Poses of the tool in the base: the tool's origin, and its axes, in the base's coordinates. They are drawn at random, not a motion.
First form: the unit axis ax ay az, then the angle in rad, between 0 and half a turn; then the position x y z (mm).
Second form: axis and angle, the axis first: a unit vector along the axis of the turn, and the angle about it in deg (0 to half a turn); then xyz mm. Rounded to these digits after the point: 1 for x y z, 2 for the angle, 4 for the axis.
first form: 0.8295 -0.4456 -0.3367 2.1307 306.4 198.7 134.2
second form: 0.8295 -0.4456 -0.3367 122.08 306.4 198.7 134.2
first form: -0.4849 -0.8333 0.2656 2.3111 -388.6 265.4 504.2
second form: -0.4849 -0.8333 0.2656 132.42 -388.6 265.4 504.2
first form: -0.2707 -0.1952 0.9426 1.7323 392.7 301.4 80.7
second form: -0.2707 -0.1952 0.9427 99.25 392.7 301.4 80.7
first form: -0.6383 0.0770 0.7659 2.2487 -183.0 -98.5 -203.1
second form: -0.6383 0.0770 0.7659 128.84 -183.0 -98.5 -203.1
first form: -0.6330 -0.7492 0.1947 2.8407 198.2 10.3 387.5
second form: -0.6330 -0.7492 0.1947 162.76 198.2 10.3 387.5
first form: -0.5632 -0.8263 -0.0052 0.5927 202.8 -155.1 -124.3
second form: -0.5632 -0.8263 -0.0052 33.96 202.8 -155.1 -124.3
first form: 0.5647 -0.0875 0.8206 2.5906 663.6 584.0 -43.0
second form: 0.5647 -0.0875 0.8206 148.43 663.6 584.0 -43.0
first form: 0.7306 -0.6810 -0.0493 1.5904 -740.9 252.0 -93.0
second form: 0.7306 -0.6810 -0.0493 91.12 -740.9 252.0 -93.0
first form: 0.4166 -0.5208 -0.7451 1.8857 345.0 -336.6 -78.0
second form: 0.4166 -0.5208 -0.7451 108.04 345.0 -336.6 -78.0
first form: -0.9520 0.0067 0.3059 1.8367 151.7 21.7 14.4
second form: -0.9520 0.0067 0.3059 105.24 151.7 21.7 14.4
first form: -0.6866 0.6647 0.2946 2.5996 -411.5 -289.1 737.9
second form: -0.6866 0.6647 0.2946 148.95 -411.5 -289.1 737.9
